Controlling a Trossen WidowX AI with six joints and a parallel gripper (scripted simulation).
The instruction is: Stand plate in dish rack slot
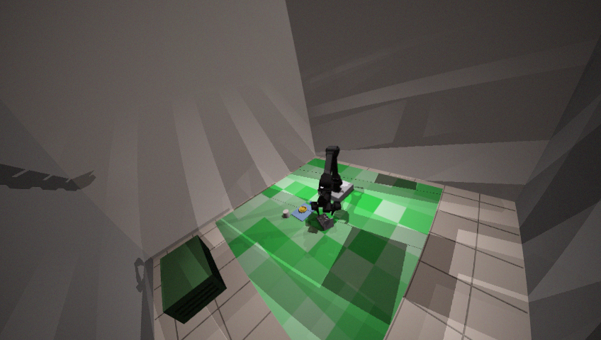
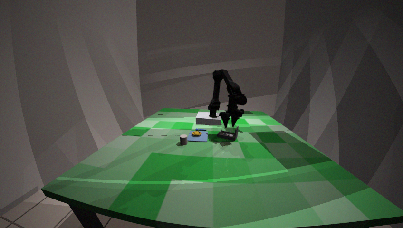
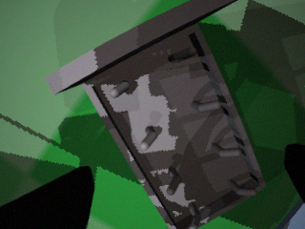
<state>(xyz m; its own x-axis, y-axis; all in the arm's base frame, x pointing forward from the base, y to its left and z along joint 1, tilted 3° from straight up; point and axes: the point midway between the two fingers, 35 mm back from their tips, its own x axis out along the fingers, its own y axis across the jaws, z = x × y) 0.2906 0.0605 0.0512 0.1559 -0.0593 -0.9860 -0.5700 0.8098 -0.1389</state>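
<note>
Now: the grey dish rack 1 cm to the right of my gripper tip and 4 cm below it. Also, from my gripper tip: blue spoon 12 cm behind, 19 cm to the right, 6 cm below; yellow-brown plate 3 cm behind, 22 cm to the right, 5 cm below; blue mat 2 cm behind, 21 cm to the right, 6 cm below.
</note>
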